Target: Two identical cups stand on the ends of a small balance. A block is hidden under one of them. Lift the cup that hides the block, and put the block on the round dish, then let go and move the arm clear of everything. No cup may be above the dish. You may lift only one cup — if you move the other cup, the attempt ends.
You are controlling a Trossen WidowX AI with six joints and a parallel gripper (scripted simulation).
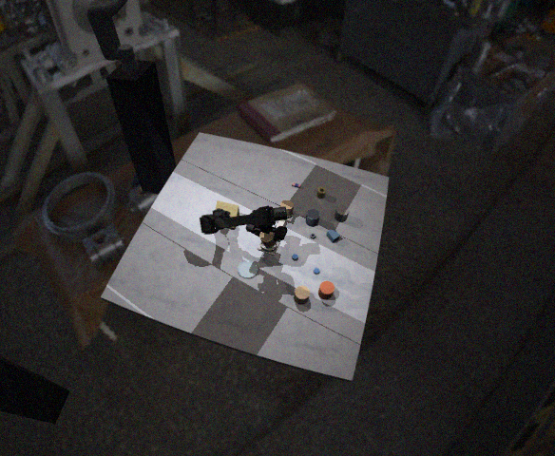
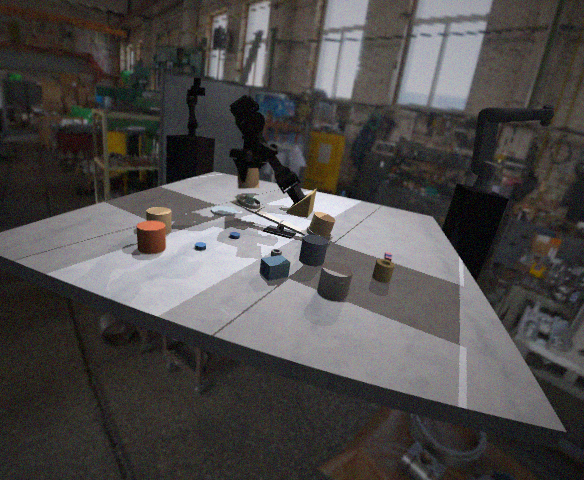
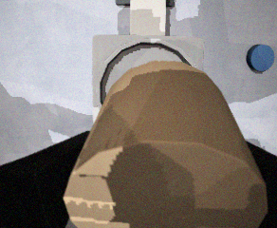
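Now: the pale green block 6 cm below my gripper tip and 1 cm to the left of it. The rest, counted from my gripper tip: pale blue round dish: 14 cm below, 11 cm to the right, 7 cm behind; then balance beam: 13 cm to the left, 11 cm below, 1 cm ahead; then balance: 13 cm to the left, 12 cm below, 1 cm ahead.
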